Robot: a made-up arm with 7 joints. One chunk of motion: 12 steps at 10 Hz.
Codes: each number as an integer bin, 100 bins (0 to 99) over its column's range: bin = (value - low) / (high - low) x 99, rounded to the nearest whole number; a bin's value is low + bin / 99 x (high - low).
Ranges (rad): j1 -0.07..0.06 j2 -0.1..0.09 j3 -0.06..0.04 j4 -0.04..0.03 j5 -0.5..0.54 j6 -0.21..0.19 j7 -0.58..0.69
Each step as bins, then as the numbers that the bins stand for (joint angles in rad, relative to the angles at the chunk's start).
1 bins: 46 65 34 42 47 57 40
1 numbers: -0.0096 0.0247 -0.0257 -0.0103 -0.0063 0.0203 -0.0669
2 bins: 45 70 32 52 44 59 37
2 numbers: -0.0109 0.0343 -0.0277 -0.0032 -0.0378 0.0284 -0.1054
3 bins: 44 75 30 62 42 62 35
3 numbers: -0.0122 0.0439 -0.0297 0.0038 -0.0588 0.0405 -0.1310
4 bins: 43 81 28 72 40 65 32
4 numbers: -0.0135 0.0555 -0.0317 0.0109 -0.0798 0.0526 -0.1695
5 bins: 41 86 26 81 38 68 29
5 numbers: -0.0162 0.0651 -0.0337 0.0173 -0.1008 0.0647 -0.2080
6 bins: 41 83 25 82 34 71 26
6 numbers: -0.0162 0.0593 -0.0347 0.0180 -0.1428 0.0769 -0.2465
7 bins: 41 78 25 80 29 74 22
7 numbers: -0.0162 0.0497 -0.0347 0.0166 -0.1954 0.0890 -0.2978
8 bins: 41 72 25 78 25 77 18
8 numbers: -0.0162 0.0382 -0.0347 0.0152 -0.2374 0.1011 -0.3491
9 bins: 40 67 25 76 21 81 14
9 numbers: -0.0175 0.0286 -0.0347 0.0137 -0.2794 0.1173 -0.4004
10 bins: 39 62 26 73 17 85 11
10 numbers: -0.0188 0.0190 -0.0337 0.0116 -0.3214 0.1334 -0.4389
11 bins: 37 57 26 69 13 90 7
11 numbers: -0.0214 0.0094 -0.0337 0.0088 -0.3634 0.1536 -0.4902
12 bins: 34 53 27 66 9 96 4
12 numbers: -0.0254 0.0017 -0.0327 0.0067 -0.4055 0.1779 -0.5287
